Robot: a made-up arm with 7 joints.
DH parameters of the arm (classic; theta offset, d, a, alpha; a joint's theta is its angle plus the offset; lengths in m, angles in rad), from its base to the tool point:
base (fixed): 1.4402 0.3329 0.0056 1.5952
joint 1: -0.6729 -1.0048 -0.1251 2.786
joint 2: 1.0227 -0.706 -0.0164 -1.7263
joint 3: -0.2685 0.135 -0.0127 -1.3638
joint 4: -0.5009 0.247 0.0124 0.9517
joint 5: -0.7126 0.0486 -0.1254 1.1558
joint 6: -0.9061 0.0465 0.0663 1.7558
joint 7: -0.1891 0 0.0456 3.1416
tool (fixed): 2.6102 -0.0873 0 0
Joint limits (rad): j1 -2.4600..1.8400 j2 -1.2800..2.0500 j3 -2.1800..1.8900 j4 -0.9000..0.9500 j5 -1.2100..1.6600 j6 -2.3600..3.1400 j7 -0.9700..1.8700
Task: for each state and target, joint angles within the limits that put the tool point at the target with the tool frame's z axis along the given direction. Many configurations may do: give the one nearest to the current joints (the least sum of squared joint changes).
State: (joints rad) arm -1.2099 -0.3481 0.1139 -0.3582 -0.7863 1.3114 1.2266
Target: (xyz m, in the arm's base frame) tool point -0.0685 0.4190 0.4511 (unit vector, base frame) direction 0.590 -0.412 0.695
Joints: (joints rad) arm -1.3892 -0.7389 0.4606 -0.0891 -0.2466 0.6083 1.0632
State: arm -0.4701 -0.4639 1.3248 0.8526 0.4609 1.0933 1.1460
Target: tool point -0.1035 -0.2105 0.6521 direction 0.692 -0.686 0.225
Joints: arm 0.2839 -0.4179 0.6788 0.9500 0.0813 1.4531 0.8708
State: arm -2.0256 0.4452 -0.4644 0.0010 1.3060 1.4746 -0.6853
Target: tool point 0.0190 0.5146 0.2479 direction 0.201 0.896 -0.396
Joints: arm -1.7704 0.6128 0.3063 0.6460 0.5707 1.9178 -0.5150
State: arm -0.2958 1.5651 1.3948 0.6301 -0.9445 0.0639 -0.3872
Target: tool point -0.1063 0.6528 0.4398 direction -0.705 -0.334 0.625
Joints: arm -0.7133 1.0102 1.1167 0.6468 -1.1661 -0.6896 -0.1990
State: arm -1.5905 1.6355 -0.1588 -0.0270 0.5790 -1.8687 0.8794
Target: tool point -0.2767 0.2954 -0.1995 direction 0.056 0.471 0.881
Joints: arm -2.1019 1.4507 0.2806 0.2498 1.0051 -1.1405 0.8824
